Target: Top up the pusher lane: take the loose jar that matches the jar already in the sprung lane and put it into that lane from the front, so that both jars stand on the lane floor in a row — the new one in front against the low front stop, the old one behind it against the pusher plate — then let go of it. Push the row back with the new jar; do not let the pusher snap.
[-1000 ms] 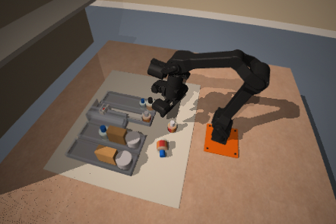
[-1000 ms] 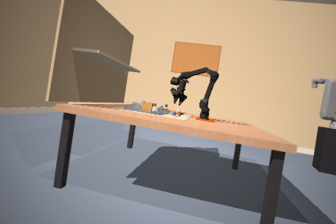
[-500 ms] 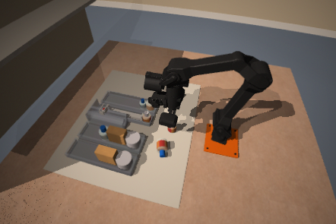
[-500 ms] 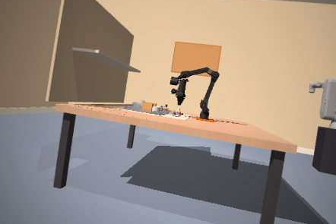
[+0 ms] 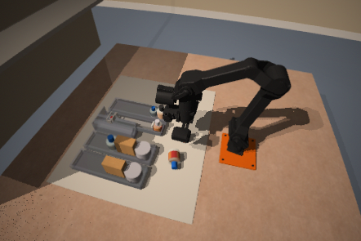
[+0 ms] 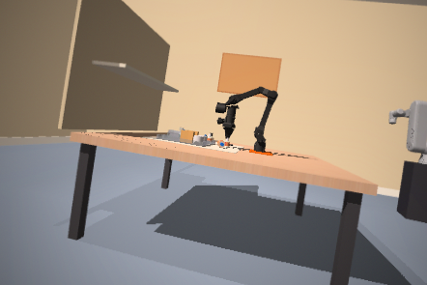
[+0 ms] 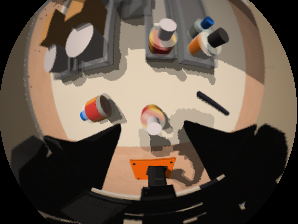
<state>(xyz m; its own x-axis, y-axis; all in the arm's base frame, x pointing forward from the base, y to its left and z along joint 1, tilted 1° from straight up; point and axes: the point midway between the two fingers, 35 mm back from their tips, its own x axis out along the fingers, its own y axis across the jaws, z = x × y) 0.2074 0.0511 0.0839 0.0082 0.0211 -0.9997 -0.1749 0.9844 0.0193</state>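
The sprung lane is 260 mm ahead of my gripper tip, 50 mm to the left of it and 40 mm below it. Round my gripper tip: thin black stick (40 mm ahead, 160 mm to the right, 50 mm below); pusher plate (220 mm ahead, 50 mm to the left, 10 mm below).
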